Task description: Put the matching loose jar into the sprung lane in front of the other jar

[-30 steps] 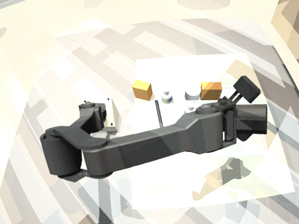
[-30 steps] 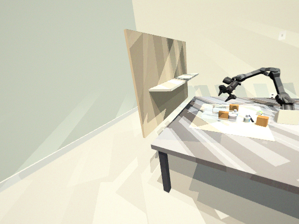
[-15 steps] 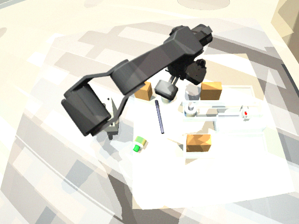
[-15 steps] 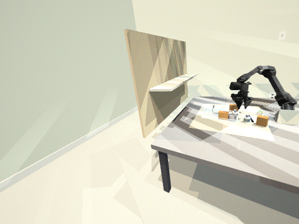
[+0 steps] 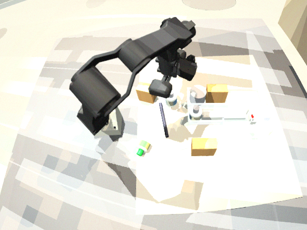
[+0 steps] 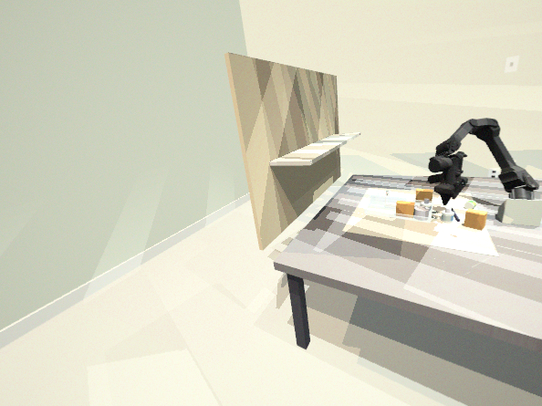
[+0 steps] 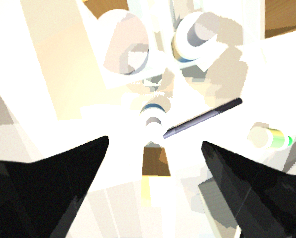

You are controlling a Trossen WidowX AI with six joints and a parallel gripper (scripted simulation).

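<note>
Right now the dark rod is 30 mm behind my gripper tip, 80 mm to the right of it and 90 mm below it. Also, from my gripper tip: red mark (270 mm ahead, 100 mm to the right, 20 mm below); shelf (590 mm ahead, 30 mm to the right, 270 mm above).
</note>
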